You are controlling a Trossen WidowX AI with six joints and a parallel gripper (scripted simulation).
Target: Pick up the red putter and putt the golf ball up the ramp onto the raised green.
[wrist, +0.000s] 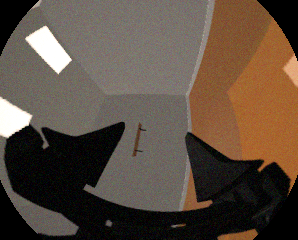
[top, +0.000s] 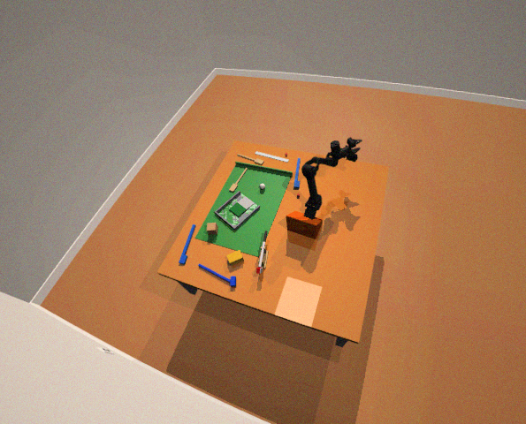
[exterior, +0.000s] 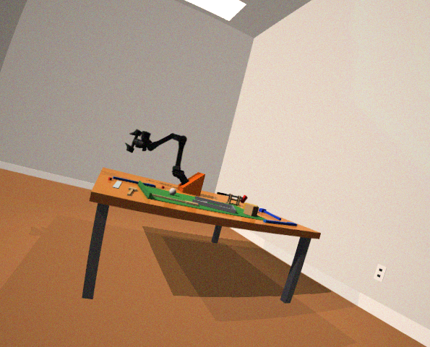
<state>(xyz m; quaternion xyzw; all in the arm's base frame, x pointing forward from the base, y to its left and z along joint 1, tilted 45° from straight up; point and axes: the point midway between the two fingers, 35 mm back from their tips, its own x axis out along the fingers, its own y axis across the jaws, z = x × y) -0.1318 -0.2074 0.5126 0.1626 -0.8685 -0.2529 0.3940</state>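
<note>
Right now my gripper tip is 300 mm short of the red putter, 890 mm to the right of it and 240 mm above it. Round my gripper tip: white golf ball: 580 mm ahead, 400 mm to the left, 270 mm below; then strip: 670 mm ahead, 70 mm to the left, 290 mm below; then yellow block: 460 mm ahead, 980 mm to the left, 270 mm below.
</note>
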